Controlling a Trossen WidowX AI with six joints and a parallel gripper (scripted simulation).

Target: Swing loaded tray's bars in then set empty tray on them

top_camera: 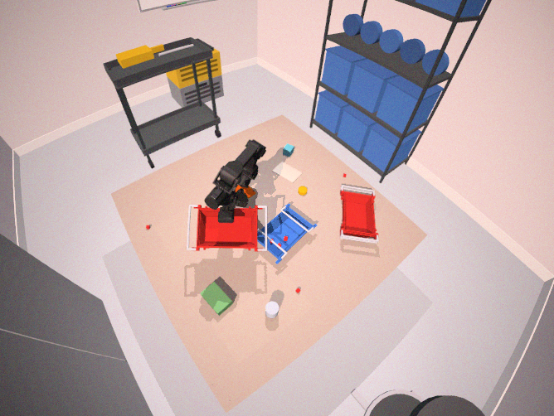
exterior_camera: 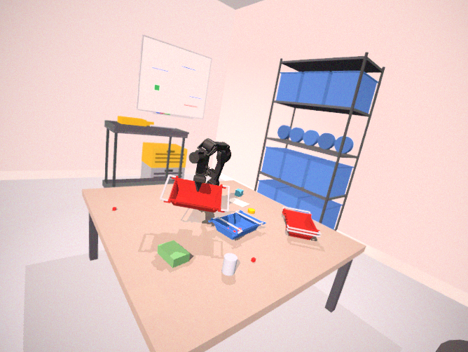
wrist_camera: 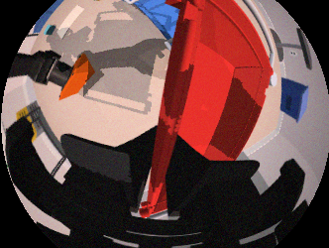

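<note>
Right now my gripper tip is 6 cm short of the red tray, 4 cm to the left of it and 1 cm below it. The rest, counted from my gripper tip: cream pad 51 cm to the left, 20 cm below, 17 cm behind; then yellow puck 48 cm to the left, 19 cm below; then green block 23 cm to the right, 21 cm ahead, 18 cm below.
</note>
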